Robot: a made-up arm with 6 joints. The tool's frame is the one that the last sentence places.
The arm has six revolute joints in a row. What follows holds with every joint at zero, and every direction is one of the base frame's. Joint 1 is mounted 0.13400 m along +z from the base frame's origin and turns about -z. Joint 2 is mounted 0.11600 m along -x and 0.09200 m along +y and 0.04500 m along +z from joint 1 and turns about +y. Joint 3 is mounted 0.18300 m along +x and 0.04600 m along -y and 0.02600 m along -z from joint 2 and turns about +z. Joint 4 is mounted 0.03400 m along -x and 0.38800 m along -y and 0.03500 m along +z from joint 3 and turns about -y. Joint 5 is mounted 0.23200 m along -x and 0.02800 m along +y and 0.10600 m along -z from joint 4 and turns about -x. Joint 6 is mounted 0.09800 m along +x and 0.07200 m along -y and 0.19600 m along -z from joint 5 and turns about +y. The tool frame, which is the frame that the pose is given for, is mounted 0.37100 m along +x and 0.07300 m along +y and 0.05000 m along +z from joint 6; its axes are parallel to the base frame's.
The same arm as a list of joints. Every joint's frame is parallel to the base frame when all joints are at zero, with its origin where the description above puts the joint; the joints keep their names.
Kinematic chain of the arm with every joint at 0, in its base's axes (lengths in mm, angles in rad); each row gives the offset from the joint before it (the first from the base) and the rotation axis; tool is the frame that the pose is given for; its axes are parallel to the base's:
joint 1: xyz 0 0 134 axis -z
joint 2: xyz -116 92 45 axis +y
joint 3: xyz 183 -46 -26 axis +z
joint 4: xyz -34 -388 35 axis -y
joint 5: xyz -232 28 -106 axis -x
joint 6: xyz 98 -72 -196 axis +y
tool: xyz 371 73 50

